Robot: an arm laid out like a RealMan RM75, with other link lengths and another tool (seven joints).
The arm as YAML. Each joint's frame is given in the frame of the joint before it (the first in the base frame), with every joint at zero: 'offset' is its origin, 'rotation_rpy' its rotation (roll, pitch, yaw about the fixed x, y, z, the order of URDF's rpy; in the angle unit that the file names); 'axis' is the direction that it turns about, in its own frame. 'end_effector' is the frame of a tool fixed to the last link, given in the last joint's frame.
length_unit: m
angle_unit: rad
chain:
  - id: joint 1
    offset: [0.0, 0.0, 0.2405]
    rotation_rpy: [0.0, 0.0, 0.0]
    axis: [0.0, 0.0, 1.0]
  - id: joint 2
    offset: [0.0, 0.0, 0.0]
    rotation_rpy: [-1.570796, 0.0, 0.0]
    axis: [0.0, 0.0, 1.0]
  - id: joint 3
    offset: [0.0, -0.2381, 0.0]
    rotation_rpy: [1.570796, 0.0, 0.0]
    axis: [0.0, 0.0, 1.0]
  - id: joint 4
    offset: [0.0, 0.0, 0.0]
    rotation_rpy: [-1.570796, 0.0, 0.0]
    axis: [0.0, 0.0, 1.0]
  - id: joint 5
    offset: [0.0, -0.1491, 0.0]
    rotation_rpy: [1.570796, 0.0, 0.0]
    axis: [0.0, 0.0, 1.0]
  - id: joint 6
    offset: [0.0, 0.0, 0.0]
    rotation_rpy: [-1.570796, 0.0, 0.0]
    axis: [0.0, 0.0, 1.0]
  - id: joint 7
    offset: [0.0, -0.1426, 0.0]
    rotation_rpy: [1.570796, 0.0, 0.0]
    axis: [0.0, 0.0, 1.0]
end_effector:
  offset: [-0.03, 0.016, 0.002]
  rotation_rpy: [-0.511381, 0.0, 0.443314]
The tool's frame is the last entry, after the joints.
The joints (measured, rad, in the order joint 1, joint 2, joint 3, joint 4, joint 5, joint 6, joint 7), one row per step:
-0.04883 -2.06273 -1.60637 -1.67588 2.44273 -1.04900 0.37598
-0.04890 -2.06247 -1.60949 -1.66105 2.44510 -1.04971 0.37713
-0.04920 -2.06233 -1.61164 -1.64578 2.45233 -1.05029 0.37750
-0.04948 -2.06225 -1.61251 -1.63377 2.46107 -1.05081 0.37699
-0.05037 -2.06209 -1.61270 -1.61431 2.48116 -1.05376 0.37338
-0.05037 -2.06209 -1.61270 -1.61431 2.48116 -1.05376 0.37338
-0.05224 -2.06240 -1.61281 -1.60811 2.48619 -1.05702 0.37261
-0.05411 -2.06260 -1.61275 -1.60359 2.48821 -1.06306 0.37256
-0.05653 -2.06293 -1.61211 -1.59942 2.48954 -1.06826 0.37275
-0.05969 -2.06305 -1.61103 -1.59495 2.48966 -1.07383 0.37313
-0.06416 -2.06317 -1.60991 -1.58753 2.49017 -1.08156 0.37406
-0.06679 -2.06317 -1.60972 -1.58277 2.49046 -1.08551 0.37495
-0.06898 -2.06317 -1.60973 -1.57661 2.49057 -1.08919 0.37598
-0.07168 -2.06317 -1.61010 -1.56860 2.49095 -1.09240 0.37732
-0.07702 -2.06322 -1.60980 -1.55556 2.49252 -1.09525 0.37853
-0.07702 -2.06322 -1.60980 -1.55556 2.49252 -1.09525 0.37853
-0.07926 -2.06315 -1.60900 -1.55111 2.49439 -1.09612 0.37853
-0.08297 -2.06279 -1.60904 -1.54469 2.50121 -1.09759 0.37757
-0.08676 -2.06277 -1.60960 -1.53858 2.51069 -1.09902 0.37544
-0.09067 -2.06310 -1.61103 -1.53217 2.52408 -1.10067 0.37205
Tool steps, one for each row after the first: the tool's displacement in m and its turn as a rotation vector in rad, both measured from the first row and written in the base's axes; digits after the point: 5 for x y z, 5 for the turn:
-0.00338 -0.00093 -0.00073 -0.00493 0.00300 0.01404
-0.00726 -0.00192 -0.00146 -0.01012 0.01023 0.02869
-0.01059 -0.00280 -0.00203 -0.01452 0.01847 0.04061
-0.01650 -0.00457 -0.00295 -0.02344 0.03637 0.06218
-0.01650 -0.00457 -0.00295 -0.02344 0.03637 0.06218
-0.01785 -0.00510 -0.00349 -0.02865 0.04075 0.06798
-0.01861 -0.00589 -0.00415 -0.03623 0.04287 0.07258
-0.01901 -0.00646 -0.00490 -0.04351 0.04433 0.07547
-0.01916 -0.00697 -0.00576 -0.05180 0.04500 0.07758
-0.01966 -0.00774 -0.00696 -0.06366 0.04651 0.08137
-0.02007 -0.00811 -0.00757 -0.06998 0.04756 0.08368
-0.02080 -0.00869 -0.00826 -0.07664 0.04843 0.08750
-0.02179 -0.00922 -0.00902 -0.08353 0.04965 0.09219
-0.02315 -0.00960 -0.01028 -0.09296 0.05201 0.09832
-0.02315 -0.00960 -0.01028 -0.09296 0.05201 0.09832
-0.02365 -0.00967 -0.01072 -0.09642 0.05411 0.10004
-0.02495 -0.00955 -0.01087 -0.09986 0.06086 0.10376
-0.02645 -0.00931 -0.01085 -0.10209 0.06922 0.10846
-0.02843 -0.00903 -0.01058 -0.10321 0.08034 0.11505

